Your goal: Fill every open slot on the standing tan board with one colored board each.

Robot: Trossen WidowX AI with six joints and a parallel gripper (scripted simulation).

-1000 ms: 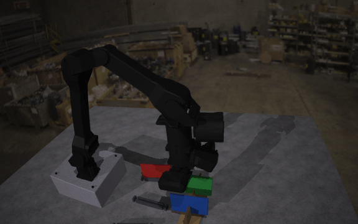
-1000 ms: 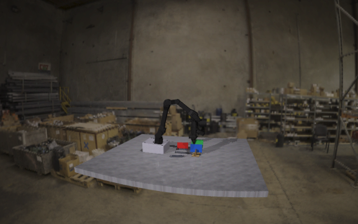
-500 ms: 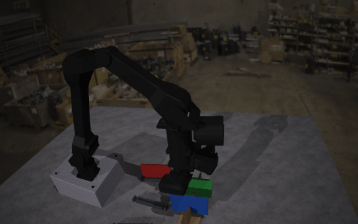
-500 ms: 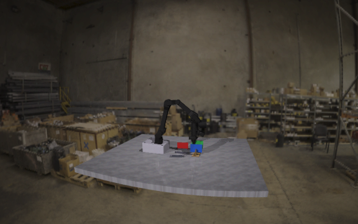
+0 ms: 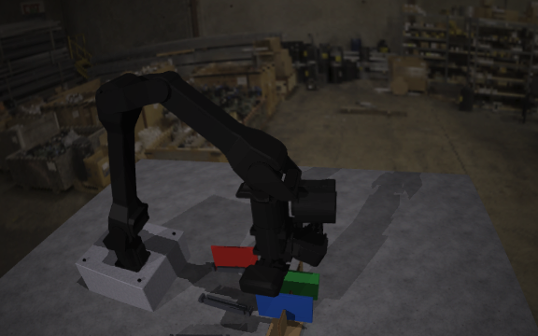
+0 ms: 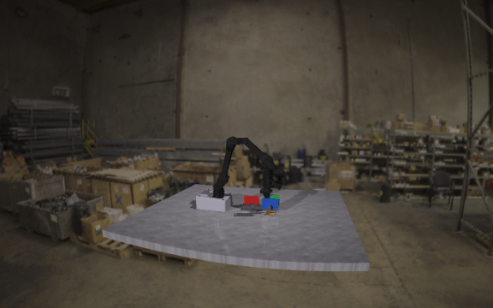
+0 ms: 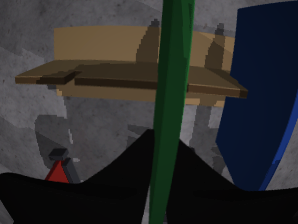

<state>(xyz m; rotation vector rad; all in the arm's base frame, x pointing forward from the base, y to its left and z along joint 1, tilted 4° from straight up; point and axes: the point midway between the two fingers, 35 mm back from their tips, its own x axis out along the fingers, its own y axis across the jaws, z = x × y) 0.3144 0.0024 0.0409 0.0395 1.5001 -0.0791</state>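
Now: gripper tip 30 mm short of the green board. Also, from my gripper tip: blue board (50 mm to the right, 20 mm ahead, 10 mm below); tan board (40 mm below, 30 mm ahead); red board (110 mm behind, 100 mm to the left, 40 mm below).
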